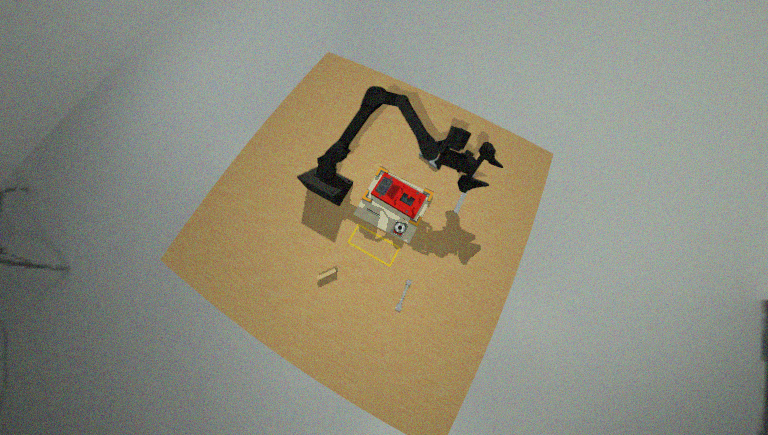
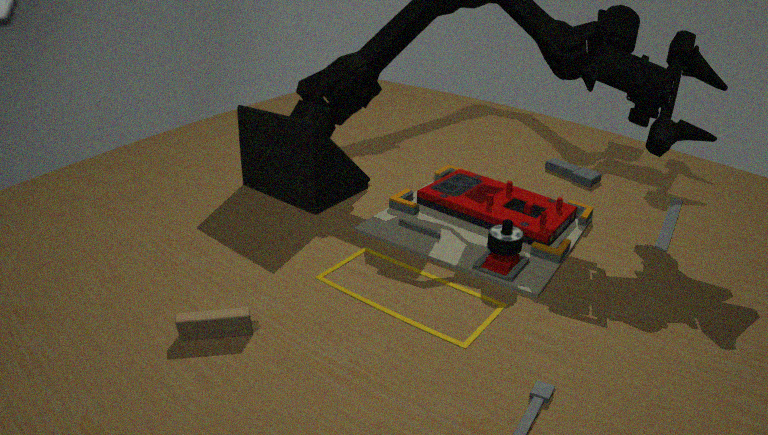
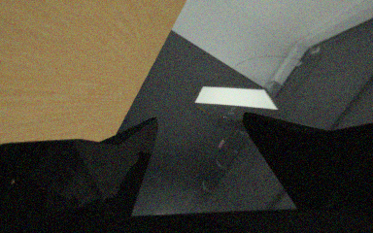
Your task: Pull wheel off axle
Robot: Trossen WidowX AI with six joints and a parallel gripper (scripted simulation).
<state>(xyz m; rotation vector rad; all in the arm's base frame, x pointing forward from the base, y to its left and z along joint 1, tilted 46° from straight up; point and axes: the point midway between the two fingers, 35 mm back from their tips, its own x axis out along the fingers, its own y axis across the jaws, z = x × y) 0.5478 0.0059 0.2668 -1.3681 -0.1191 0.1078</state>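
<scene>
The grey baseplate is 300 mm behind my gripper tip, 170 mm to the right of it and 170 mm below it. Round my gripper tip: tan block: 430 mm behind, 530 mm to the right, 170 mm below.
</scene>
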